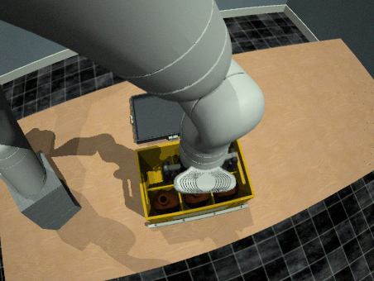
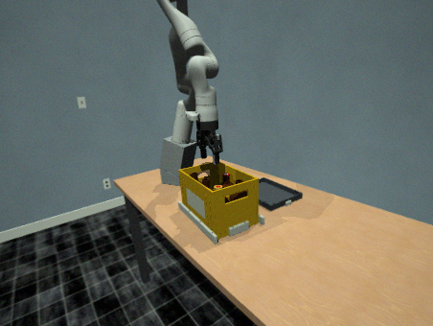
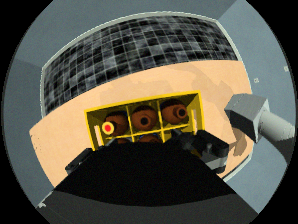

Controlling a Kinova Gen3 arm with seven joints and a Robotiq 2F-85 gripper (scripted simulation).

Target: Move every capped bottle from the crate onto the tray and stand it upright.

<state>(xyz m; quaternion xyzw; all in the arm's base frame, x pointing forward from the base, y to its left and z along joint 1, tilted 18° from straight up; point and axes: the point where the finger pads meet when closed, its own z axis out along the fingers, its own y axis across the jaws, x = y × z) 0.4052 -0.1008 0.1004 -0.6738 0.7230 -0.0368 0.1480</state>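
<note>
Now: the yellow crate 15 cm below my hand and 2 cm to the left of it. From my hand the other things lie so: dark tray 30 cm to the left, 22 cm below, 2 cm behind.
</note>
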